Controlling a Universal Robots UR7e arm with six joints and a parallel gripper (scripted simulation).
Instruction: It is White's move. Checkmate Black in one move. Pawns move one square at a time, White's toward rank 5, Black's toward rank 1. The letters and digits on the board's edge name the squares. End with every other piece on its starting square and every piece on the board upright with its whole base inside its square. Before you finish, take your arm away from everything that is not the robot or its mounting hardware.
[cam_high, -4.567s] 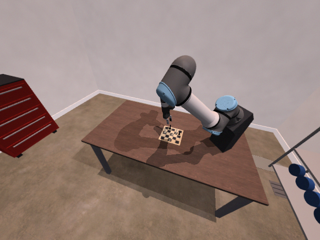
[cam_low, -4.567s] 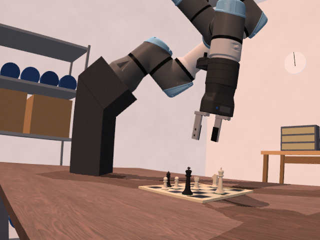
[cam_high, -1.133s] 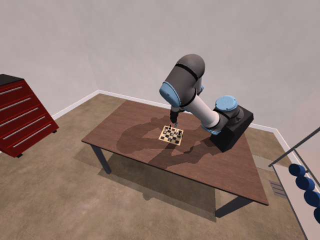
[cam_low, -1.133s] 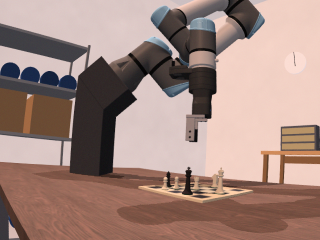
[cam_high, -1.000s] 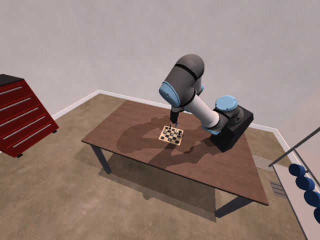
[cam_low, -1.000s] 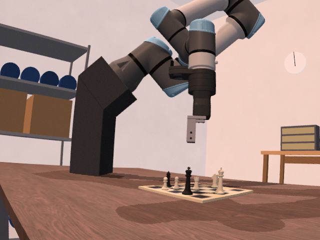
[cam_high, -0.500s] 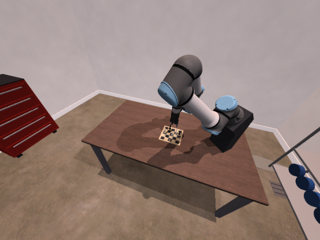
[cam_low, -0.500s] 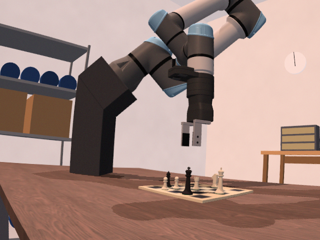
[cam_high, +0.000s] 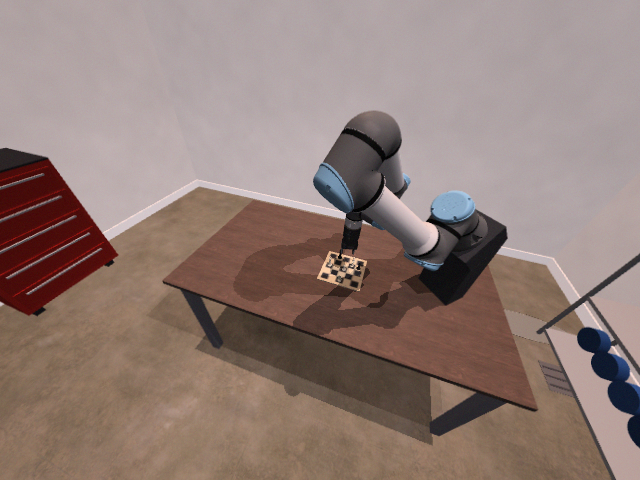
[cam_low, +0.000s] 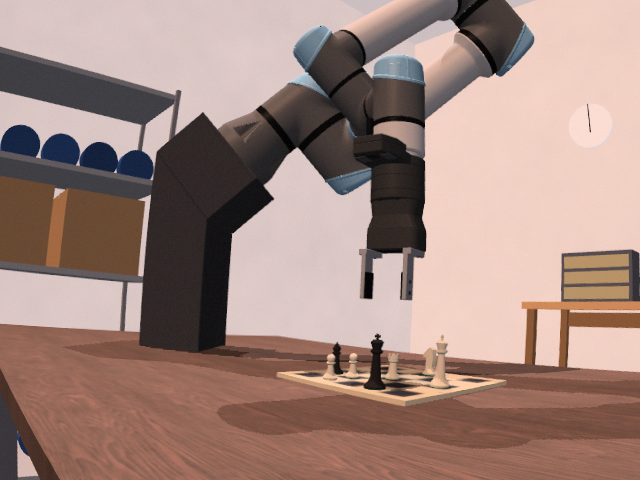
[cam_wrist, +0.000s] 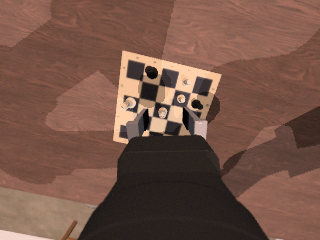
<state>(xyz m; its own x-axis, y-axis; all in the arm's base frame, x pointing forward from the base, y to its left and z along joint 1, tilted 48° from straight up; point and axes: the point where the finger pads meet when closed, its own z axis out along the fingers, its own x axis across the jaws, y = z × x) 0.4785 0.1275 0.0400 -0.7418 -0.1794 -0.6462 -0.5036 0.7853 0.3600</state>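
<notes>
My hand is 2 cm to the right of the chessboard and 12 cm above it. From my hand the other things lie so: black king 6 cm ahead, 4 cm to the right, 9 cm below; then black pawn 6 cm behind, 4 cm to the right, 10 cm below; then white king 7 cm ahead, 4 cm to the left, 9 cm below.
</notes>
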